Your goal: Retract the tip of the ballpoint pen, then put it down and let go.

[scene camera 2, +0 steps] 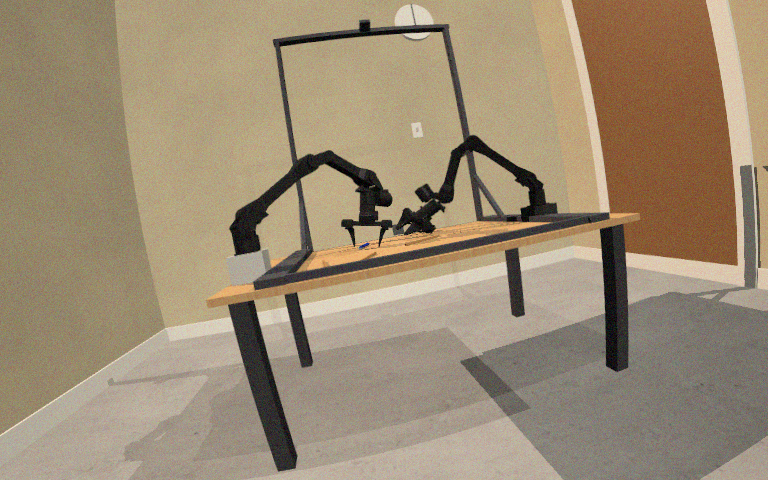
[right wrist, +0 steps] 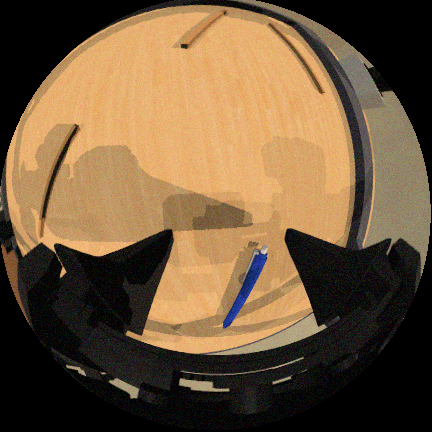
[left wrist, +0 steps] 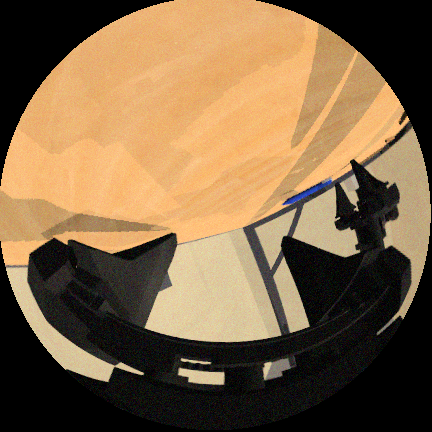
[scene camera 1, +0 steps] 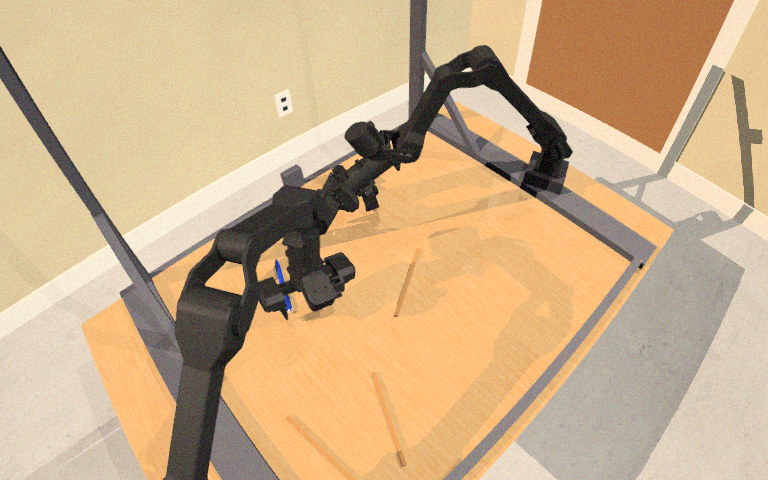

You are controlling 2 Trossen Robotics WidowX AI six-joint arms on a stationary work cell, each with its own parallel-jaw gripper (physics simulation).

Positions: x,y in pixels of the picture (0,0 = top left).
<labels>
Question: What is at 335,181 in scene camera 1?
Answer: My left gripper.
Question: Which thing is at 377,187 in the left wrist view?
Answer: My right gripper.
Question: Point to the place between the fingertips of my right gripper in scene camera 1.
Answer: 307,309
</labels>
